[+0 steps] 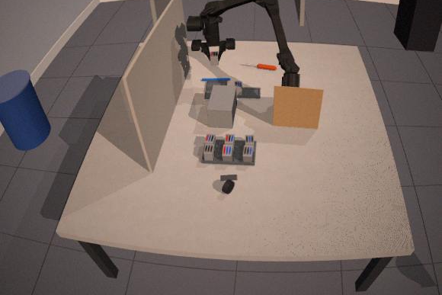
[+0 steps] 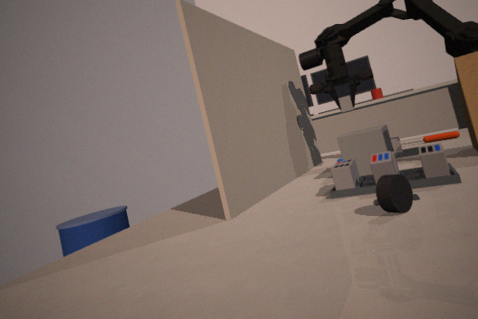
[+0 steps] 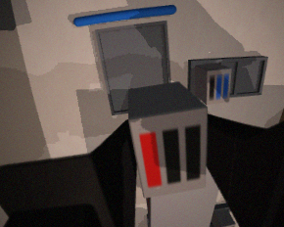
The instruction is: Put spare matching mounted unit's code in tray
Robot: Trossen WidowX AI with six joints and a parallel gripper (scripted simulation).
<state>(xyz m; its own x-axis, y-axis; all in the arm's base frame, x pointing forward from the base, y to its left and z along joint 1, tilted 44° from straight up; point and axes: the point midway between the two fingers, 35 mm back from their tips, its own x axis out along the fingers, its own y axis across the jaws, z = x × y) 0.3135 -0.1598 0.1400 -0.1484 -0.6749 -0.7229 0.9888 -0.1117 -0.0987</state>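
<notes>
The dark grey tray is 170 mm below my gripper tip and 10 mm ahead of it. From my gripper tip the other things lie so: blue pen 160 mm below, 80 mm to the right, 10 mm ahead; grey mounted unit 180 mm to the left, 120 mm below, 30 mm behind; rack 160 mm below, 140 mm behind, 30 mm to the left.
</notes>
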